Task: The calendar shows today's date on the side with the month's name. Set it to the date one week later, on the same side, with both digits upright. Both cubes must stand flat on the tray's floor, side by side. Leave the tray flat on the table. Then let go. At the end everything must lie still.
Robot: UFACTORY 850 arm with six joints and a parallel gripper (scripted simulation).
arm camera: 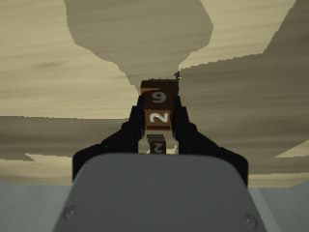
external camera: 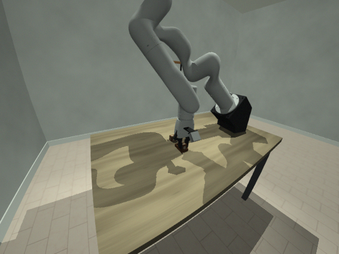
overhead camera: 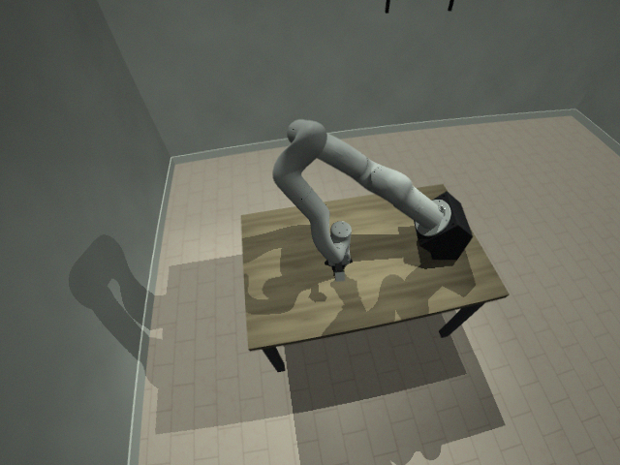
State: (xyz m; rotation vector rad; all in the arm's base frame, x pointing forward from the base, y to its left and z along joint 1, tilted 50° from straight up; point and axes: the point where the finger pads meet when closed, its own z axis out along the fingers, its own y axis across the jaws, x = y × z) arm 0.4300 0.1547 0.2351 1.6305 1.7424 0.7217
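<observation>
Now: hand 20 mm to the left of the brown tray and 30 mm above it. The rest, counted from my hand: brown digit cube: 10 mm ahead, 130 mm to the right, 20 mm below.
</observation>
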